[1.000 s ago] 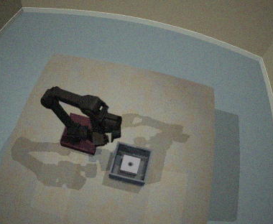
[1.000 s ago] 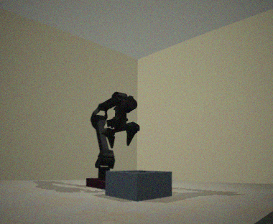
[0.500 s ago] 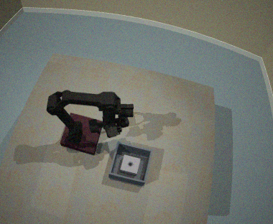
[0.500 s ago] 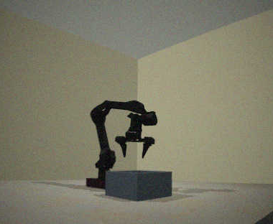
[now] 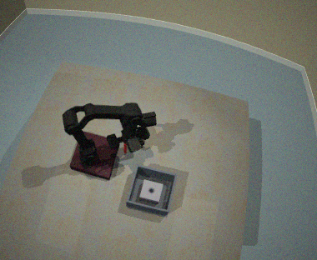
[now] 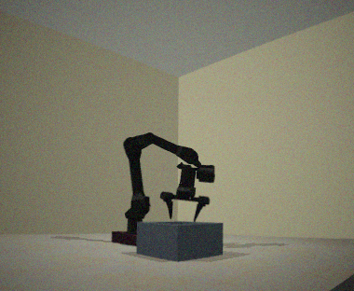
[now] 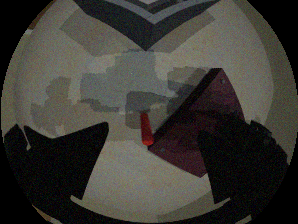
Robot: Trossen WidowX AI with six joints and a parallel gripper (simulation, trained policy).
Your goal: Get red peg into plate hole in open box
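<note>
Right now the red peg is 60 mm below my gripper tip, 20 mm to the left of it and 10 mm behind it. Also, from my gripper tip: grey-blue box (170 mm ahead, 160 mm to the right, 70 mm below).
</note>
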